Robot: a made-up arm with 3 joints.
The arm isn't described. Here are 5 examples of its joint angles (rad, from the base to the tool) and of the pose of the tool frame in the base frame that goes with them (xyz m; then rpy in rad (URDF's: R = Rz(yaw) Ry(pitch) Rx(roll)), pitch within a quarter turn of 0, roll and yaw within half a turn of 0).
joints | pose
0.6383 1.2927 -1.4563 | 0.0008 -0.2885 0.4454 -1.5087 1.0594 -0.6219
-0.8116 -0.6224 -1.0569 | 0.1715 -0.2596 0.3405 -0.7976 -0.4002 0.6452
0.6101 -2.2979 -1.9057 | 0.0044 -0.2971 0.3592 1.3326 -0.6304 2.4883
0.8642 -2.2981 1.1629 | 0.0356 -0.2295 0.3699 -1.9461 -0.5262 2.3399
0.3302 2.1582 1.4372 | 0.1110 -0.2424 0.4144 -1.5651 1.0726 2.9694
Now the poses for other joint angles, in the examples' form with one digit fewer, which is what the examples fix.
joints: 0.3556 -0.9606 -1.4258
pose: 0.012 -0.295 0.385 -1.593 -1.073 -0.165
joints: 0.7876 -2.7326 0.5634
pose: 0.046 -0.250 0.401 -2.533 -0.107 2.418
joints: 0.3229 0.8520 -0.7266
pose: 0.027 -0.281 0.422 -0.771 0.732 -0.313
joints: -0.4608 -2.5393 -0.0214
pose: 0.174 -0.228 0.359 2.954 -0.736 -2.617
